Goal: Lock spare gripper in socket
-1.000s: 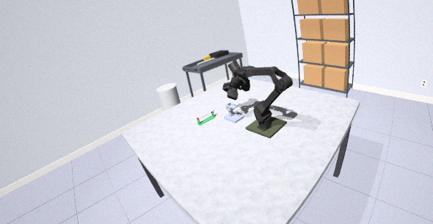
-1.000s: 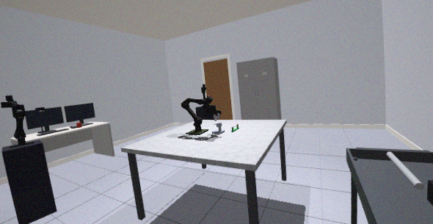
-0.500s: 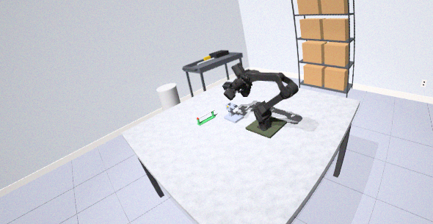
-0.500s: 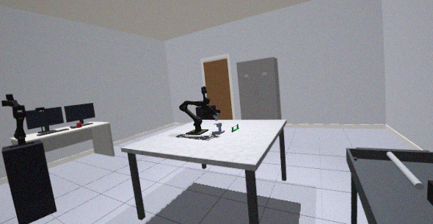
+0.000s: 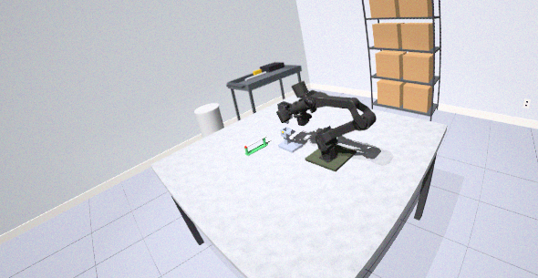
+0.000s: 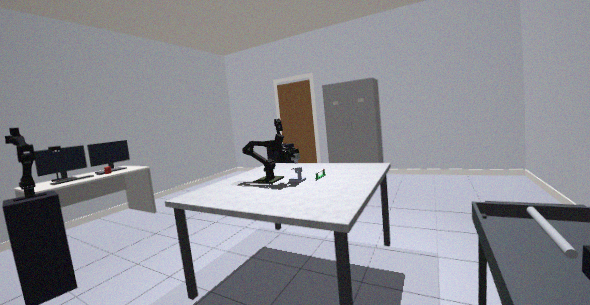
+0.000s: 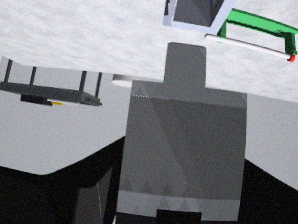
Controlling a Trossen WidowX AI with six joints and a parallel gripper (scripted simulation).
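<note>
The green holder lies 100 mm ahead of my gripper tip, 150 mm to the left of it and 160 mm below it. From my gripper tip the other things lie so: mount (10 mm behind, 10 mm to the left, 140 mm below); then spare gripper (10 mm behind).
</note>
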